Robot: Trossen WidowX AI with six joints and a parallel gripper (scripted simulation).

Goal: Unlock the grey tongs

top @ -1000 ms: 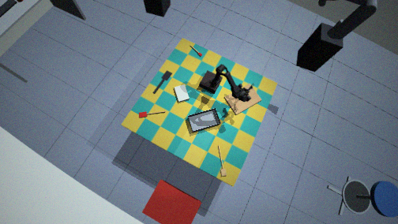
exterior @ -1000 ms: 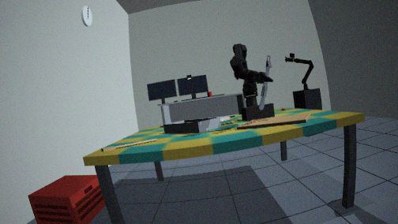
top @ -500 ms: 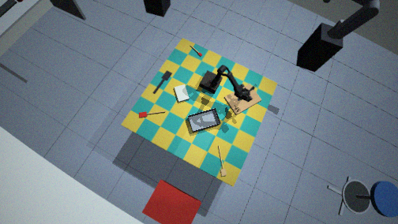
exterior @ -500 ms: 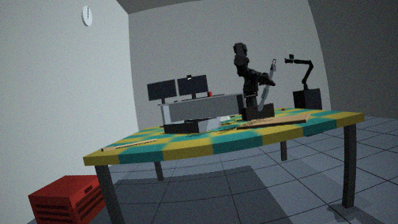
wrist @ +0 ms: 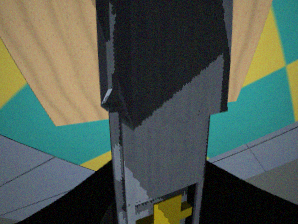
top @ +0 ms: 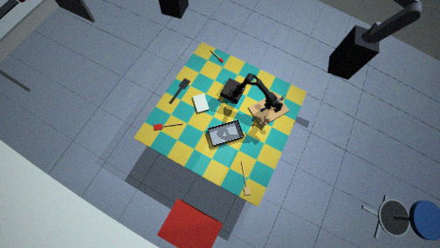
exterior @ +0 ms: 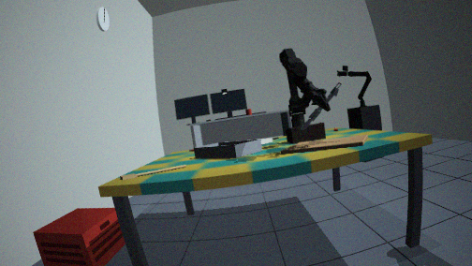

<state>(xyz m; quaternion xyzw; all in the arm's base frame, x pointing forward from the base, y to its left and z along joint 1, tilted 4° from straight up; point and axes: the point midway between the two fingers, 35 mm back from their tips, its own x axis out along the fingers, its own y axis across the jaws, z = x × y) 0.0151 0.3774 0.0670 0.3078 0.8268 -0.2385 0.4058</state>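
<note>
My gripper tip is now 2 cm short of the yellow lock piece, 2 cm to the left of it and 3 cm below it. Round my gripper tip: wooden board 1 cm ahead, 2 cm to the right, 14 cm below; white block 18 cm ahead, 69 cm to the right, 13 cm below; roasting tin 40 cm ahead, 36 cm to the right, 12 cm below.
</note>
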